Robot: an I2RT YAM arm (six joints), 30 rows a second.
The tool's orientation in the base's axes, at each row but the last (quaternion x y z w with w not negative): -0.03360, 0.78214, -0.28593, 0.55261; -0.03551, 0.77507, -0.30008, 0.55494; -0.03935, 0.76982, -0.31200, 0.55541; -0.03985, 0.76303, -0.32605, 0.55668; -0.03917, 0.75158, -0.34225, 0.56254; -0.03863, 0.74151, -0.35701, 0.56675; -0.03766, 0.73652, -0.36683, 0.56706
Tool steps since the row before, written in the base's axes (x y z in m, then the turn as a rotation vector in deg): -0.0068, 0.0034, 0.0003, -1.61, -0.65, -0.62; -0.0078, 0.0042, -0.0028, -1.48, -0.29, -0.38; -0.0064, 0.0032, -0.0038, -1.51, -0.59, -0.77; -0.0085, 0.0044, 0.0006, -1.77, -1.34, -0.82; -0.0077, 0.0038, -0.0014, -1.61, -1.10, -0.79; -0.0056, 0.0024, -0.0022, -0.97, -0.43, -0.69; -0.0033, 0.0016, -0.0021, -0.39, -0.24, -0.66
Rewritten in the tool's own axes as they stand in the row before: 0.0011, 0.0009, -0.0075, 1.39, -0.67, -1.02; 0.0037, 0.0027, -0.0081, 1.00, -0.46, -1.10; 0.0043, 0.0027, -0.0063, 1.45, -0.50, -0.93; 0.0008, 0.0006, -0.0095, 1.91, -1.14, -0.80; 0.0023, 0.0012, -0.0083, 1.72, -0.92, -0.78; 0.0027, 0.0011, -0.0058, 1.10, -0.26, -0.56; 0.0021, 0.0012, -0.0035, 0.78, 0.07, -0.16
